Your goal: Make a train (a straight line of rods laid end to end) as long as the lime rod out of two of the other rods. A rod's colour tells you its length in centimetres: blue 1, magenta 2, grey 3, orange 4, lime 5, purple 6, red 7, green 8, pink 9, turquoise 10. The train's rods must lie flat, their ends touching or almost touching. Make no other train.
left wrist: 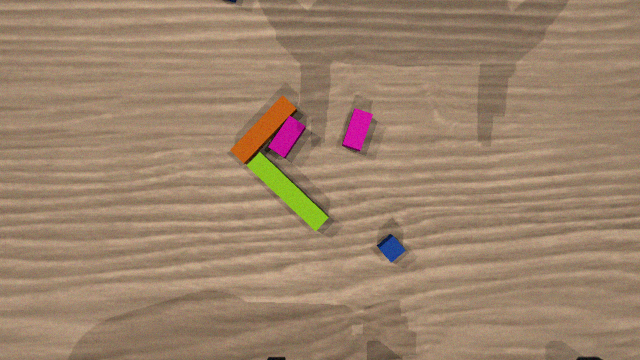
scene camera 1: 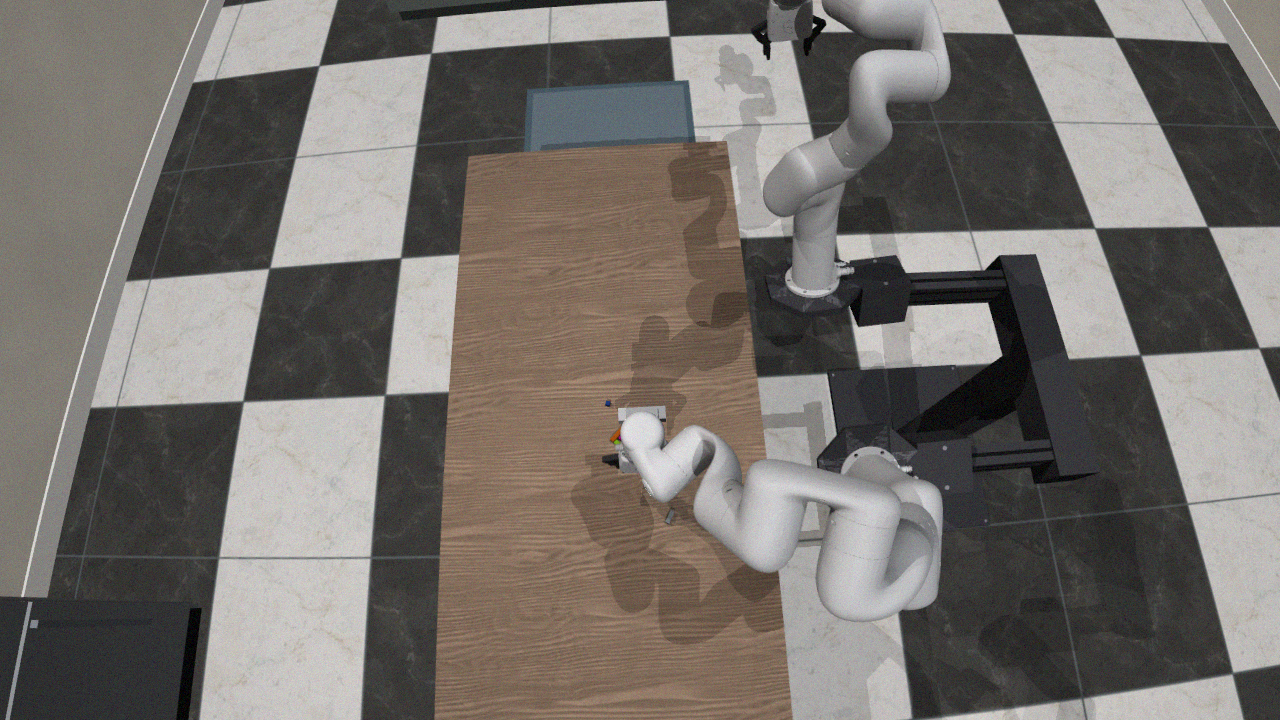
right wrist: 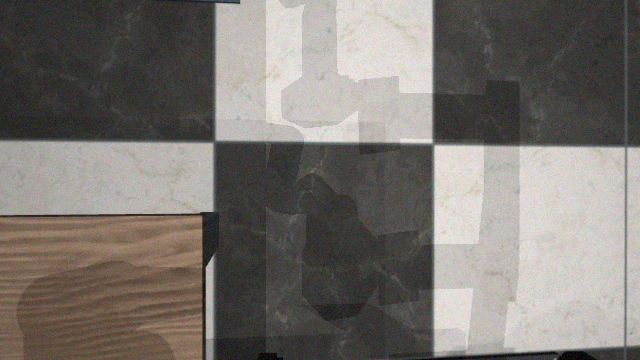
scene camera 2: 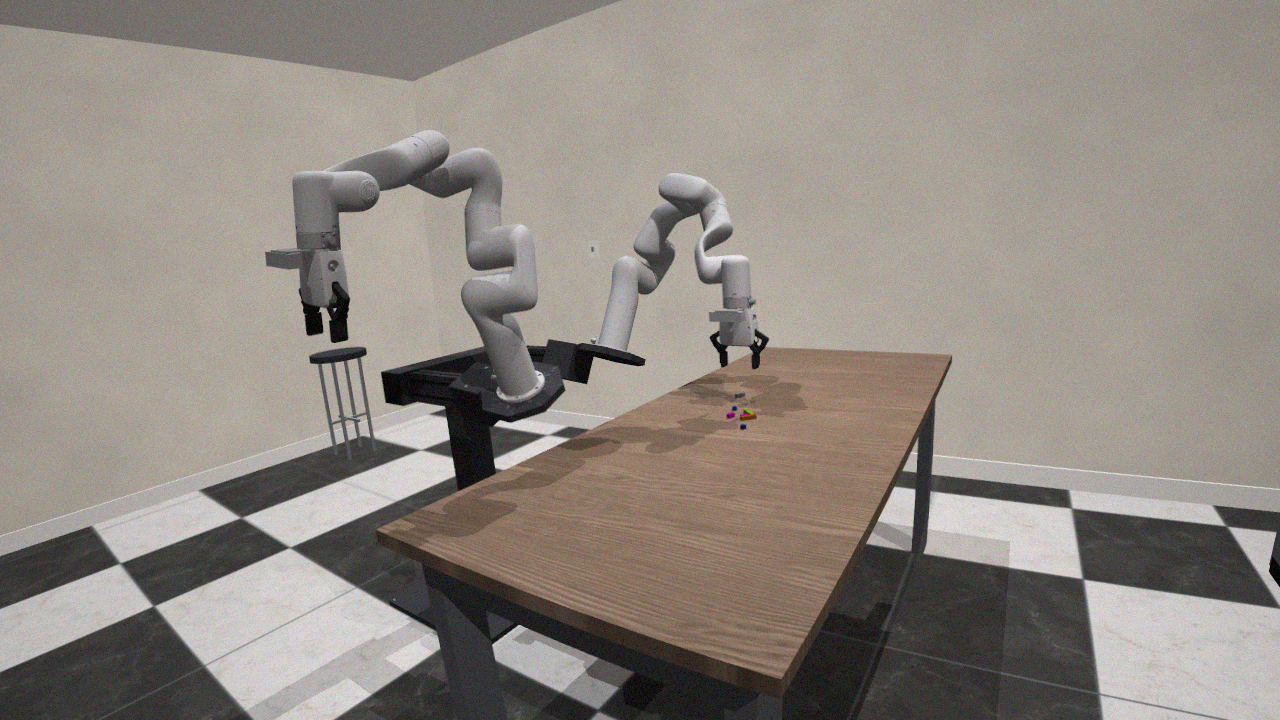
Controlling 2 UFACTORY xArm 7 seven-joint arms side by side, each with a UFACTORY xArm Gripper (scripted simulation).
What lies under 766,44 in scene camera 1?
The right gripper.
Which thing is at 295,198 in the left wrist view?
A lime rod.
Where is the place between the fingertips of the left gripper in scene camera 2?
739,367
